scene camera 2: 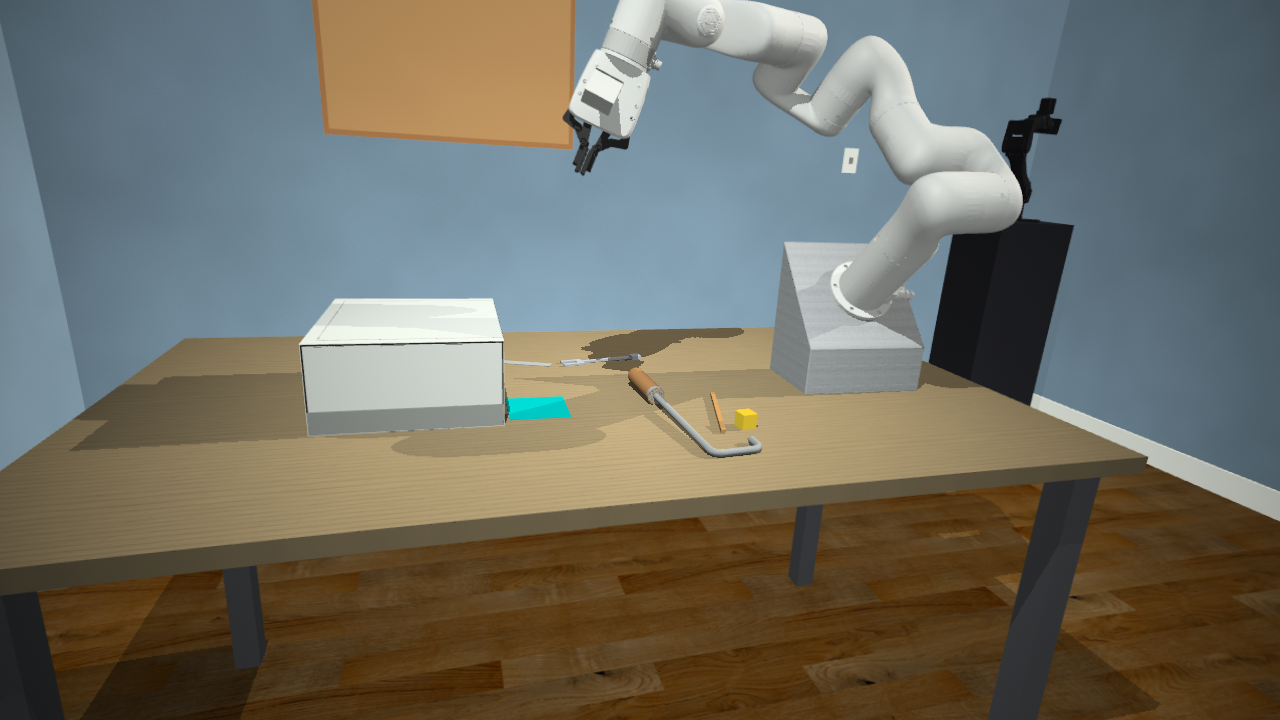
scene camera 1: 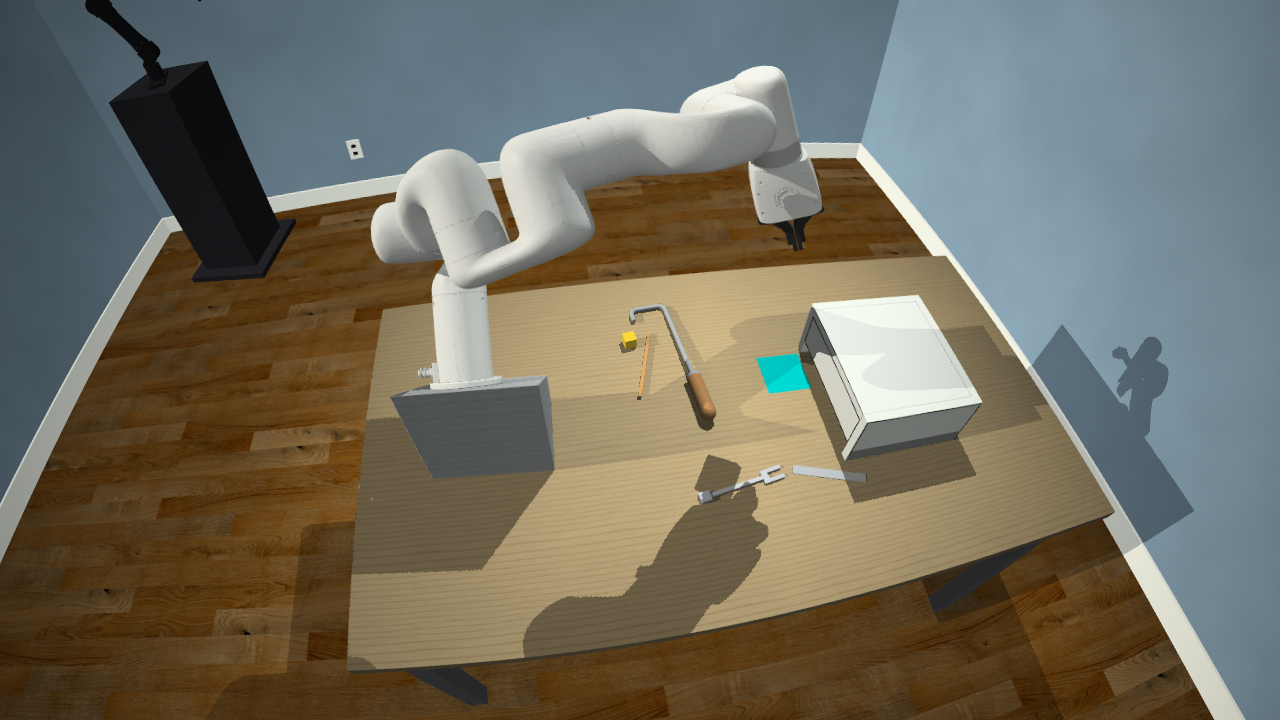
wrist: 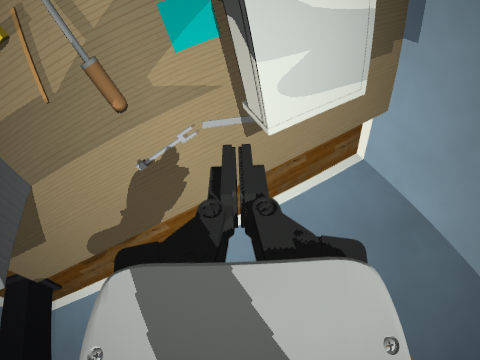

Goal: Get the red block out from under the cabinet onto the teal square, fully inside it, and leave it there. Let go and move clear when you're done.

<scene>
The pictures show: my gripper and a teal square.
My gripper is seen too in scene camera 1 and in the wrist view.
</scene>
